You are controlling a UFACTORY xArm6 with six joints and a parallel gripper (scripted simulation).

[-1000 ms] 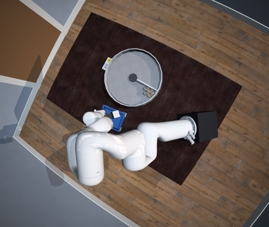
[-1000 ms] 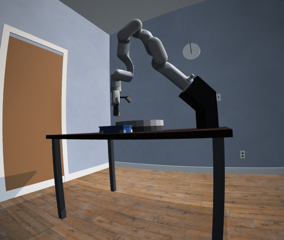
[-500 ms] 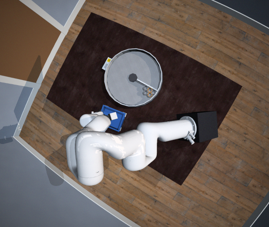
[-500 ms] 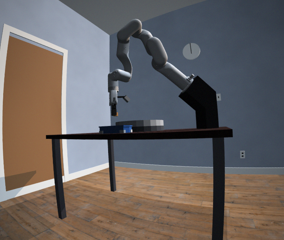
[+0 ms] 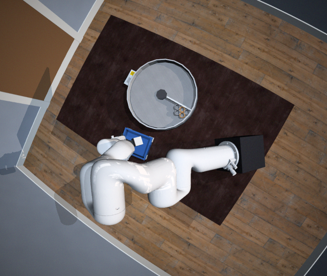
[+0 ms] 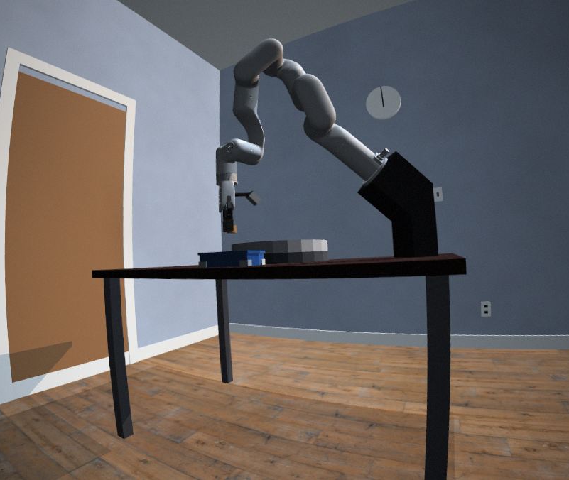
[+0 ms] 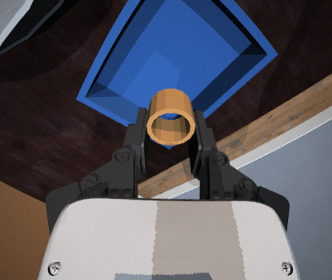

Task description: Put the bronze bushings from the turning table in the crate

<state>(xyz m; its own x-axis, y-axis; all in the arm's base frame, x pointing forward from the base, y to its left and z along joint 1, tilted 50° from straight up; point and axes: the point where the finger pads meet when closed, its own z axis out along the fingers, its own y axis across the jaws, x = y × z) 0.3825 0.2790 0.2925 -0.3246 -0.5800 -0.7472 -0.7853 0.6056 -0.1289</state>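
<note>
Right now the crate is 12 cm below my hand and 1 cm to the right of it. Round my hand: round grey turning table: 33 cm to the right, 13 cm ahead, 9 cm below.
</note>
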